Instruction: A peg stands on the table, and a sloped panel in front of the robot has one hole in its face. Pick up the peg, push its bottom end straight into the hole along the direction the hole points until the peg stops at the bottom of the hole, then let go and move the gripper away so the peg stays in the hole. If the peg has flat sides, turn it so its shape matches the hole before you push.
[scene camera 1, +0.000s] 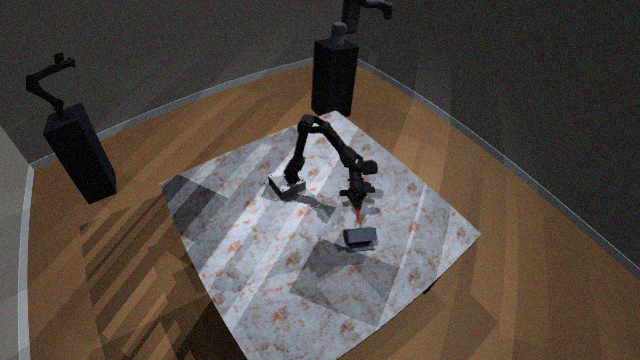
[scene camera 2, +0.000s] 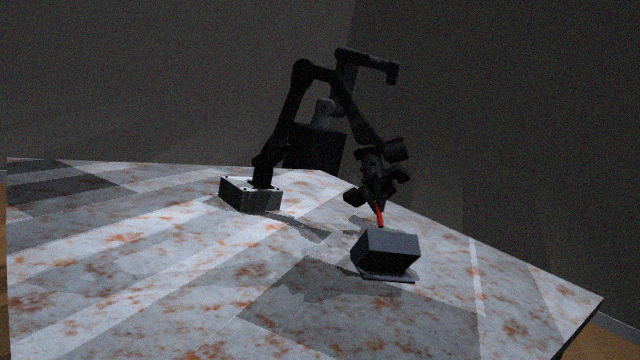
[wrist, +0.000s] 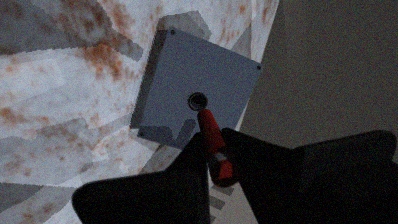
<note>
The gripper (scene camera 2: 379, 213) carries a red round peg.
The gripper also shows in the wrist view (wrist: 212, 136).
</note>
